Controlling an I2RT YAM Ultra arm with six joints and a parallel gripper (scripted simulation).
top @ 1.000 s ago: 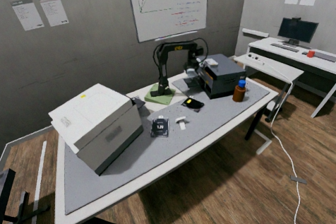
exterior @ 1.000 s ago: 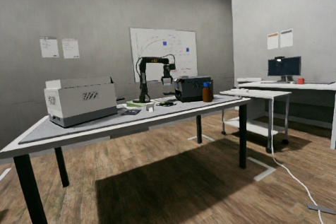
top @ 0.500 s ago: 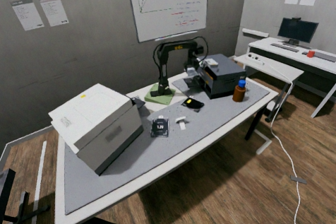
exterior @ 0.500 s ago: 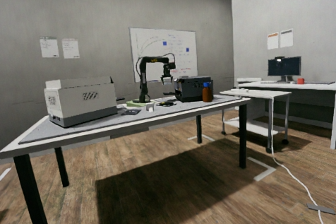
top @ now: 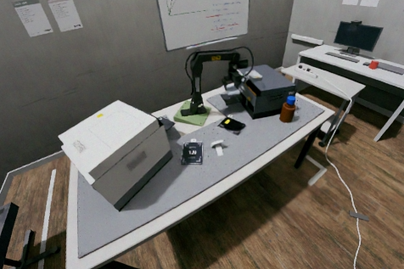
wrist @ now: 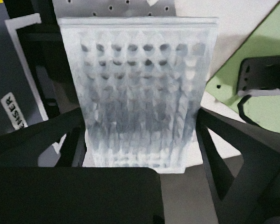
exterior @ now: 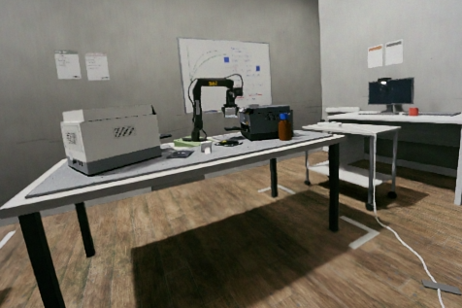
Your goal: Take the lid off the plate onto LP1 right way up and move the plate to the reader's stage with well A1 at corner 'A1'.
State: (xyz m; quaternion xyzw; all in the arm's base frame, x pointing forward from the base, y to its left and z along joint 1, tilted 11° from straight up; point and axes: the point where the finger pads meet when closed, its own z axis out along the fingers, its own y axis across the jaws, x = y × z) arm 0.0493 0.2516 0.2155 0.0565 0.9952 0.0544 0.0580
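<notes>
Now: the black lid 18 cm ahead of my hand, 17 cm below it and 8 cm to the right of it. The rest, counted from my hand: plate: right at my hand; brown capped bottle: 31 cm to the left, 28 cm ahead, 7 cm below.
</notes>
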